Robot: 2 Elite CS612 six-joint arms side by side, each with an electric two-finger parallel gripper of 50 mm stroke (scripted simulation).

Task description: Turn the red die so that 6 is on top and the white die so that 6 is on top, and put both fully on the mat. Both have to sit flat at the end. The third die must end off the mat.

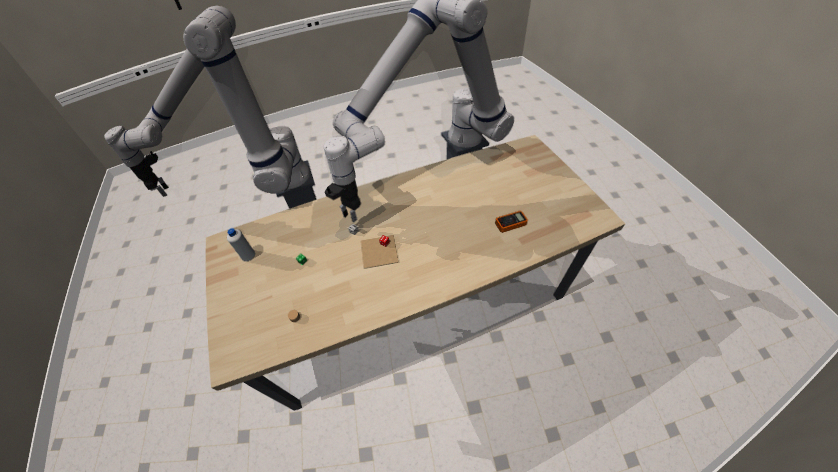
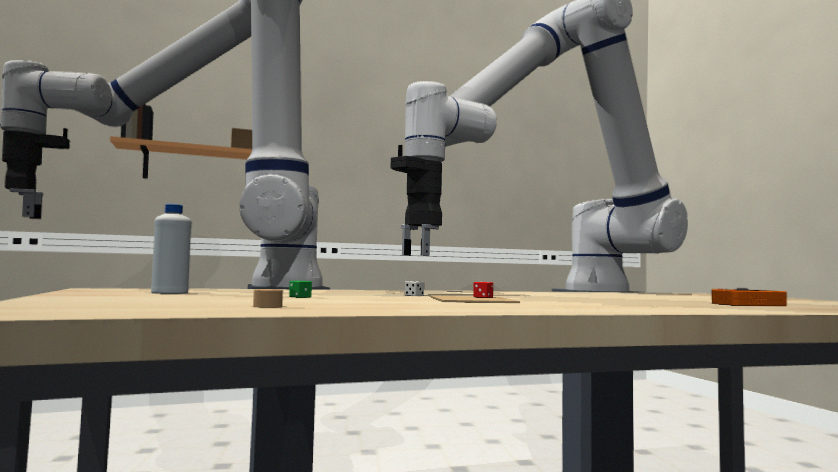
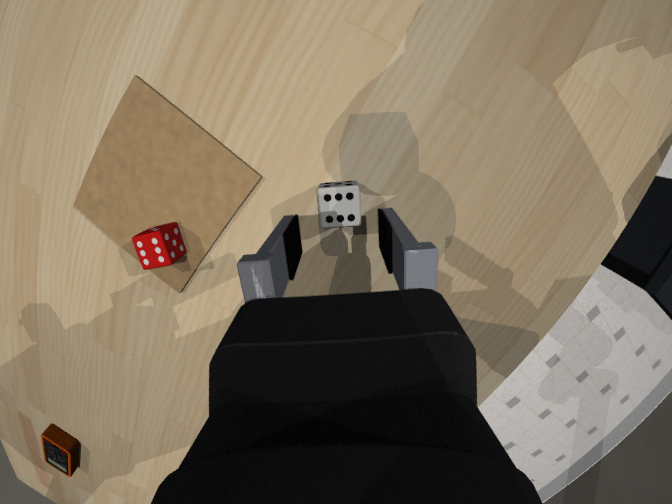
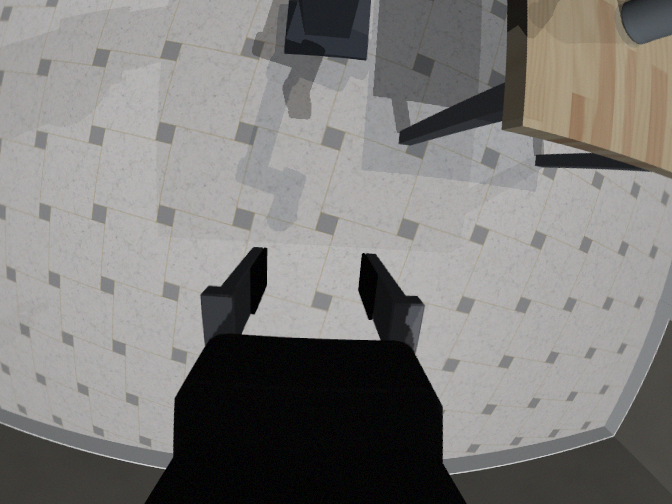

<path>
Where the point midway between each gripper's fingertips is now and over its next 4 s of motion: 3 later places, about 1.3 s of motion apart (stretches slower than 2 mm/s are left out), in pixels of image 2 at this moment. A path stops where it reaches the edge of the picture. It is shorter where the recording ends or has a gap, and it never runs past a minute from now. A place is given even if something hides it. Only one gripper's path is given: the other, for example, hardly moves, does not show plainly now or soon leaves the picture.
The left gripper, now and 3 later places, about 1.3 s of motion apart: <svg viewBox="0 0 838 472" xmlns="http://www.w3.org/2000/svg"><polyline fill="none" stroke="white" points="415,255 415,276 414,289 415,252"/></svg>
</path>
